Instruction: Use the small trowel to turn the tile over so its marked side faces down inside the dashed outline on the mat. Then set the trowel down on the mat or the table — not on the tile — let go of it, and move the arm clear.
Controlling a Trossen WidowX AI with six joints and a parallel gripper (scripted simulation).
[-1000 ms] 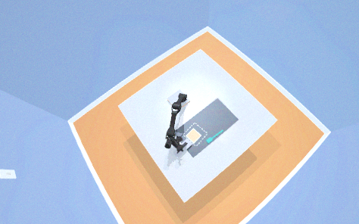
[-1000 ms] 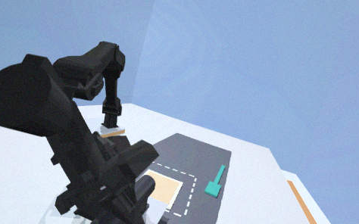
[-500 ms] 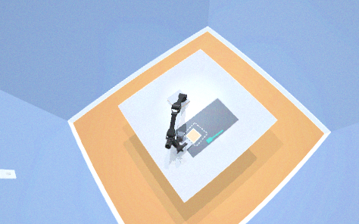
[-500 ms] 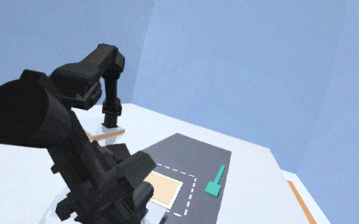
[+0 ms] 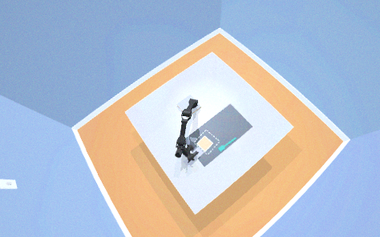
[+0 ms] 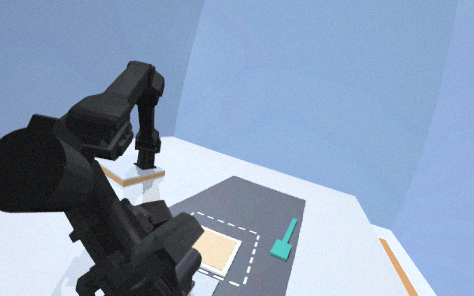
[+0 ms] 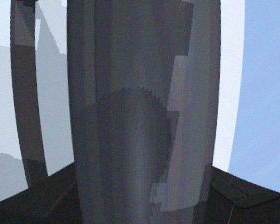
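Right now the teal trowel is 50 mm ahead of my gripper tip, 340 mm to the left of it and 50 mm below it. From my gripper tip the other things lie so: tan tile (80 mm behind, 180 mm to the left, 50 mm below); then grey mat (90 mm behind, 350 mm to the left, 70 mm below).
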